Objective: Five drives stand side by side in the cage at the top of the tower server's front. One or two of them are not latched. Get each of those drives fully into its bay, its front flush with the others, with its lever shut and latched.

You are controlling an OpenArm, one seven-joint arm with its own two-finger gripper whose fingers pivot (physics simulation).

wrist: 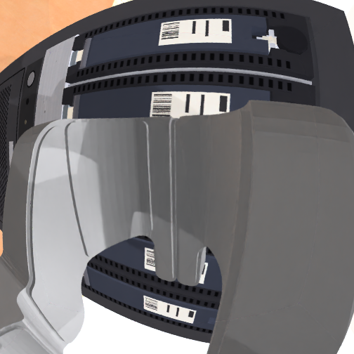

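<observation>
Drives with dark blue fronts and white labels lie in the cage. The uppermost drive in view [125, 42] has a pale end piece at its left and a small white latch part [270, 39] beside a dark round recess at its right. A second drive [115, 102] shows below it, partly covered by my gripper. Two more drives [125, 248] [117, 289] show in part through the gap between my fingers. My gripper [186, 202] is shut with nothing held, its fingertips in front of the lower drives. It hides the middle of the cage; whether each lever is latched is unclear.
The tower's dark casing [332, 60] runs along the right and top. A light metal strip [54, 67] and a dark panel with a round button [31, 78] are at the left. An orange-brown surface [35, 25] shows at the upper left.
</observation>
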